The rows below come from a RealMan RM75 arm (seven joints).
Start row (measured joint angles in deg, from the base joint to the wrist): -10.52, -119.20, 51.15, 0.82, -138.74, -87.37, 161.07
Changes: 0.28, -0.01, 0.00, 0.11, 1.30, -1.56, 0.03; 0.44, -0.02, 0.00, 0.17, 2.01, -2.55, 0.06; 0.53, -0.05, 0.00, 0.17, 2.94, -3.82, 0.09; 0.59, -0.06, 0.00, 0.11, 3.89, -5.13, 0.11; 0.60, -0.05, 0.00, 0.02, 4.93, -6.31, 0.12; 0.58, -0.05, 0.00, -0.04, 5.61, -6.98, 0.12; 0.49, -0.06, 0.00, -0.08, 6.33, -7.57, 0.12; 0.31, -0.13, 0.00, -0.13, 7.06, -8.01, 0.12; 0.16, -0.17, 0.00, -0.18, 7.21, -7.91, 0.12; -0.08, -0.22, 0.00, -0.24, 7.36, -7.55, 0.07; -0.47, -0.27, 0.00, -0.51, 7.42, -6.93, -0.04; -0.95, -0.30, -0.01, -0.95, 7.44, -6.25, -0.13; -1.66, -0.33, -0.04, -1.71, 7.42, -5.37, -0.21; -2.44, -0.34, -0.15, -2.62, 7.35, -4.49, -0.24; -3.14, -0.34, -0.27, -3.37, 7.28, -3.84, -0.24; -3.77, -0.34, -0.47, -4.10, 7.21, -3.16, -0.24; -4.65, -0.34, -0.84, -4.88, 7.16, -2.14, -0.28; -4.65, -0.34, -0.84, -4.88, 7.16, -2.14, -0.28
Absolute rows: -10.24, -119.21, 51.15, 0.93, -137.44, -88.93, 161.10; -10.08, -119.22, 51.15, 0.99, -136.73, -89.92, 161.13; -9.99, -119.25, 51.15, 0.99, -135.80, -91.19, 161.16; -9.93, -119.26, 51.15, 0.93, -134.85, -92.50, 161.18; -9.92, -119.25, 51.15, 0.84, -133.81, -93.68, 161.19; -9.94, -119.25, 51.15, 0.78, -133.13, -94.35, 161.19; -10.03, -119.26, 51.15, 0.74, -132.41, -94.94, 161.19; -10.21, -119.33, 51.15, 0.69, -131.68, -95.38, 161.19; -10.36, -119.37, 51.15, 0.64, -131.53, -95.28, 161.19; -10.60, -119.42, 51.15, 0.58, -131.38, -94.92, 161.14; -10.99, -119.47, 51.15, 0.31, -131.32, -94.30, 161.03; -11.47, -119.50, 51.14, -0.13, -131.30, -93.62, 160.94; -12.18, -119.53, 51.11, -0.89, -131.32, -92.74, 160.86; -12.96, -119.54, 51.00, -1.80, -131.39, -91.86, 160.83; -13.66, -119.54, 50.88, -2.55, -131.46, -91.21, 160.83; -14.29, -119.54, 50.68, -3.28, -131.53, -90.53, 160.83; -15.17, -119.54, 50.31, -4.06, -131.58, -89.51, 160.79; -15.17, -119.54, 50.31, -4.06, -131.58, -89.51, 160.79
